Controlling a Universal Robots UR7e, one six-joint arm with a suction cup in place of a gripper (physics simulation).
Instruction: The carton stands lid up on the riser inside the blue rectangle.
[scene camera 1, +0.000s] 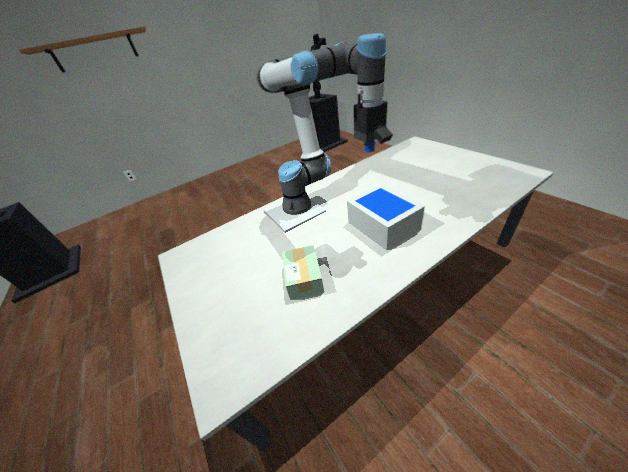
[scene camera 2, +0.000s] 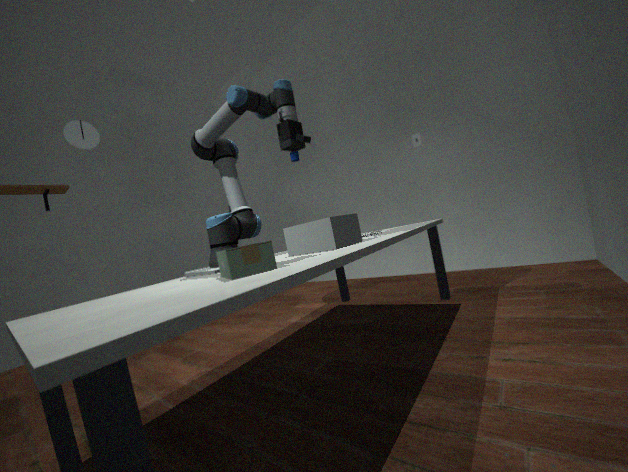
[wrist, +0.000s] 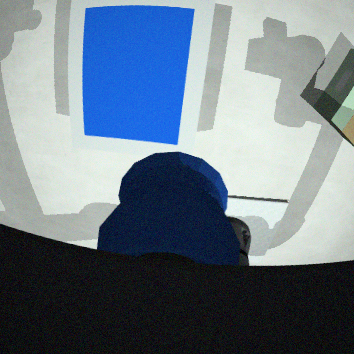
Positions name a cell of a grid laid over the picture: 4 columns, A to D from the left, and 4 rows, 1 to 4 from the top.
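Observation:
Suction cup (wrist: B3) holding nothing. On the table, grey riser (scene camera 2: C2). Pale green carton (scene camera 1: B3), (scene camera 2: B3), (wrist: D2), also on the table.

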